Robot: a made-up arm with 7 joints.
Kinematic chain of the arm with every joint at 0, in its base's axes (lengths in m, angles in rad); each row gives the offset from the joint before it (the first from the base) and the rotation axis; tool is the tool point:
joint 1: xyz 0 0 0 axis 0 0.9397 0.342
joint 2: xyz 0 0 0 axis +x
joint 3: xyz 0 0 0 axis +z
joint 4: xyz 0.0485 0 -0.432 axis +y
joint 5: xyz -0.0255 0 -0.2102 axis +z
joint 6: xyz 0 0 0 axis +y
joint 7: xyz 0 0 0 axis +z
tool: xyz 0 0 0
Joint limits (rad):
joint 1: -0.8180..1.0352
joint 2: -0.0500..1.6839
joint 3: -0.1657..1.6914
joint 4: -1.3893..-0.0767
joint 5: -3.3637..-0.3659
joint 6: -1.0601..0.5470
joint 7: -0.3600..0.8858
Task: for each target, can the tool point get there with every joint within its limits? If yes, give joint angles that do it. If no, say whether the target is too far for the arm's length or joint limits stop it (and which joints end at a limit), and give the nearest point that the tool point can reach.
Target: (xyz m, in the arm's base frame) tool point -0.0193 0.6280 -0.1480
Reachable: yes | joints 0.0871 1.1894 1.4515 -0.3510 -2.7812 -0.1057 0.5112
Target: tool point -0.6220 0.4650 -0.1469
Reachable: no: too far | nearest point -0.4893 0.3932 -0.1533 | short by 0.151 m
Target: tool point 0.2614 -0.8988 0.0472
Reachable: no: too far | nearest point 0.4902 -0.1753 -0.1920 | short by 0.796 m
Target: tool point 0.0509 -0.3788 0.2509
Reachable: no: joint limits stop it (at a limit: joint 1, joint 2, joint 3, joint 4) | nearest point 0.4902 -0.1753 -0.1920 | short by 0.656 m
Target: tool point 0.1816 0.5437 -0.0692
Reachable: yes | joints 0.1460 1.3045 0.4336 -1.2319 -1.2590 -0.0115 0.1064
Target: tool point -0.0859 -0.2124 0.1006
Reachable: no: joint limits stop it (at a limit: joint 1, joint 2, joint 3, joint 4) | nearest point -0.4908 0.1223 -0.2281 | short by 0.620 m
